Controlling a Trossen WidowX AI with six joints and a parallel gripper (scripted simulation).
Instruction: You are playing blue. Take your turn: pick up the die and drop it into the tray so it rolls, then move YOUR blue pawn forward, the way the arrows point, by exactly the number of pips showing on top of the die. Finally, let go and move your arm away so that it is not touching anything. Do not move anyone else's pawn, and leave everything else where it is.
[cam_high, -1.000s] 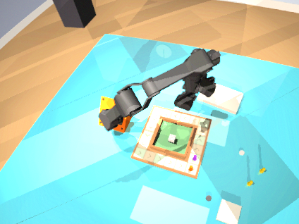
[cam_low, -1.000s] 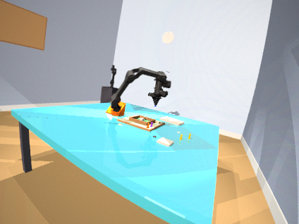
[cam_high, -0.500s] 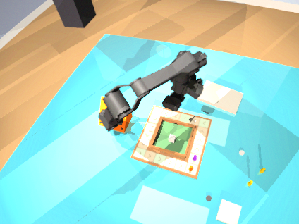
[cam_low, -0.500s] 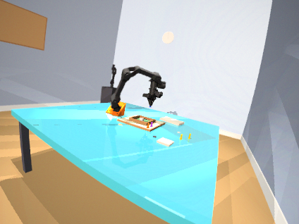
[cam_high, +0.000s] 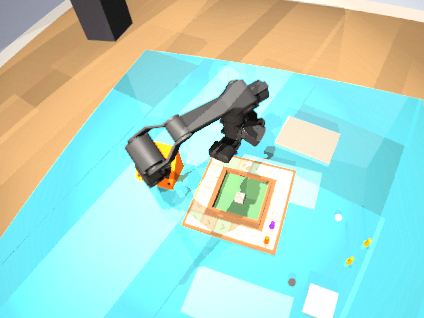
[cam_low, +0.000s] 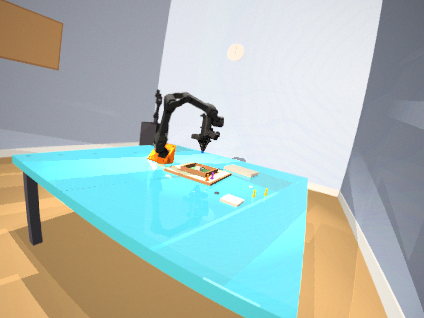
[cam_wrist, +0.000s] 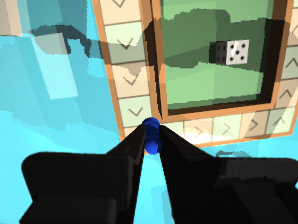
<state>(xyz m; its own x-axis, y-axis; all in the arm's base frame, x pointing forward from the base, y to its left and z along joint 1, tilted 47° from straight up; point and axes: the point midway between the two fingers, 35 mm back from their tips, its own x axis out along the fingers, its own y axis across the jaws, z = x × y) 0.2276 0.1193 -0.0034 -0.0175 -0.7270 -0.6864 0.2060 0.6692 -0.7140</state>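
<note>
Right now the green tray is 40 mm ahead of my gripper tip, 90 mm to the right of it and 100 mm below it. The rest, counted from my gripper tip: purple pawn (160 mm ahead, 160 mm to the right, 80 mm below); then white die (40 mm ahead, 110 mm to the right, 80 mm below); then blue pawn (right at my gripper tip).
</note>
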